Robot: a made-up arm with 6 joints. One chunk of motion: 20 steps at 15 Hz.
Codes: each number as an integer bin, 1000 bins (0 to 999) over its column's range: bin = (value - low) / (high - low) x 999, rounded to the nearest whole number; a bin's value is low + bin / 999 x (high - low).
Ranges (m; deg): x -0.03..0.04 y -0.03..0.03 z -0.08..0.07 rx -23..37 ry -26..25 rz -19..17
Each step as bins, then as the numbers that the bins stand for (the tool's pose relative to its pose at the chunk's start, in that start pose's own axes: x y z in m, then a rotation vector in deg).
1 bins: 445 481 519 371 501 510
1 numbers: 0.0012 -0.0011 -0.0021 -0.72 -0.42 -0.62
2 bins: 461 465 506 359 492 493
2 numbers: 0.0023 -0.0021 -0.0040 -1.44 -0.88 -1.23
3 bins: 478 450 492 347 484 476
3 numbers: 0.0035 -0.0030 -0.0061 -2.16 -1.29 -1.85
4 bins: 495 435 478 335 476 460
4 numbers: 0.0047 -0.0039 -0.0082 -2.88 -1.70 -2.42
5 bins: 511 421 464 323 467 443
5 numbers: 0.0058 -0.0047 -0.0103 -3.60 -2.16 -3.04
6 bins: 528 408 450 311 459 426
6 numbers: 0.0070 -0.0055 -0.0124 -4.32 -2.57 -3.65
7 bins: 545 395 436 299 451 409
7 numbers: 0.0082 -0.0063 -0.0145 -5.04 -2.98 -4.26
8 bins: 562 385 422 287 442 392
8 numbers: 0.0094 -0.0069 -0.0166 -5.76 -3.44 -4.87
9 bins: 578 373 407 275 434 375
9 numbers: 0.0105 -0.0076 -0.0189 -6.48 -3.84 -5.49
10 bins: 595 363 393 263 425 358
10 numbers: 0.0117 -0.0082 -0.0210 -7.20 -4.30 -6.10
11 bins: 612 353 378 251 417 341
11 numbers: 0.0129 -0.0088 -0.0232 -7.92 -4.71 -6.71
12 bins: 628 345 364 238 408 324
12 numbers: 0.0140 -0.0093 -0.0253 -8.71 -5.17 -7.32
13 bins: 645 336 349 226 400 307
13 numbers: 0.0152 -0.0098 -0.0276 -9.43 -5.58 -7.94
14 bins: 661 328 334 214 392 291
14 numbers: 0.0163 -0.0103 -0.0298 -10.15 -5.99 -8.51
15 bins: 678 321 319 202 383 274
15 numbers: 0.0175 -0.0107 -0.0321 -10.87 -6.45 -9.13
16 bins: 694 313 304 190 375 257
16 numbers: 0.0186 -0.0112 -0.0344 -11.59 -6.86 -9.74
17 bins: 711 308 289 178 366 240
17 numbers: 0.0198 -0.0115 -0.0366 -12.31 -7.32 -10.35
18 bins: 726 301 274 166 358 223
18 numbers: 0.0209 -0.0119 -0.0389 -13.03 -7.72 -10.96
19 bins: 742 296 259 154 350 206
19 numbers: 0.0220 -0.0122 -0.0411 -13.75 -8.13 -11.58
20 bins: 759 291 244 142 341 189
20 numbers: 0.0232 -0.0125 -0.0434 -14.47 -8.59 -12.19
